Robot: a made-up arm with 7 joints.
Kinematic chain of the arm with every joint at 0, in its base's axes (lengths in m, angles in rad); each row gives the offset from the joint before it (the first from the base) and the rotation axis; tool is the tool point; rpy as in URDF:
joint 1: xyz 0 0 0.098 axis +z
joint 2: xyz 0 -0.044 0.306 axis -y
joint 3: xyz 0 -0.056 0.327 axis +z
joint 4: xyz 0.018 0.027 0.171 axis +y
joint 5: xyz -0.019 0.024 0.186 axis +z
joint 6: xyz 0 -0.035 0.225 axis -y
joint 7: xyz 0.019 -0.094 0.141 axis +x
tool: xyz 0 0 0 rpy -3.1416 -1.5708 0
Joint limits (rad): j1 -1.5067..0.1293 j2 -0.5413..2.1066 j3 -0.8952..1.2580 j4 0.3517..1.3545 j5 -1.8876..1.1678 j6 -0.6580..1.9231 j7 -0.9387..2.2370
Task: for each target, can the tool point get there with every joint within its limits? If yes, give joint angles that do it. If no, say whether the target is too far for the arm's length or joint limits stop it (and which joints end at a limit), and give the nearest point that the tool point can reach.
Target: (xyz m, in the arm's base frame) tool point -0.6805 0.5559 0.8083
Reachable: yes | joints -0.7035 1.4193 -0.1871 0.8841 -1.2017 1.4230 0.1886
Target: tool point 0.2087 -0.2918 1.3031
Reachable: yes | joints -0.8205 -0.2379 0.7275 0.6413 -0.1924 1.5086 0.5112
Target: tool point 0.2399 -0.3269 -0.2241
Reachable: no: joint limits stop it (at a limit: joint 2, joint 4, joint 6) | nearest point 0.4199 -0.5721 0.5217 | short by 0.805 m
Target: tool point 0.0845 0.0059 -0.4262
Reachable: no: joint limits stop it (at a limit: joint 1, joint 2, joint 3, joint 4, joint 5, joint 6) | nearest point -0.0200 0.6648 -0.2173 | short by 0.699 m
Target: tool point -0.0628 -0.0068 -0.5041
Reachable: no: joint limits stop it (at a limit: joint 1, joint 2, joint 3, joint 4, joint 5, joint 6) | nearest point -0.6621 -0.0633 -0.2173 | short by 0.667 m
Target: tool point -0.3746 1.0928 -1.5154
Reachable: no: too far | nearest point -0.2631 0.7675 -0.2407 | short by 1.320 m
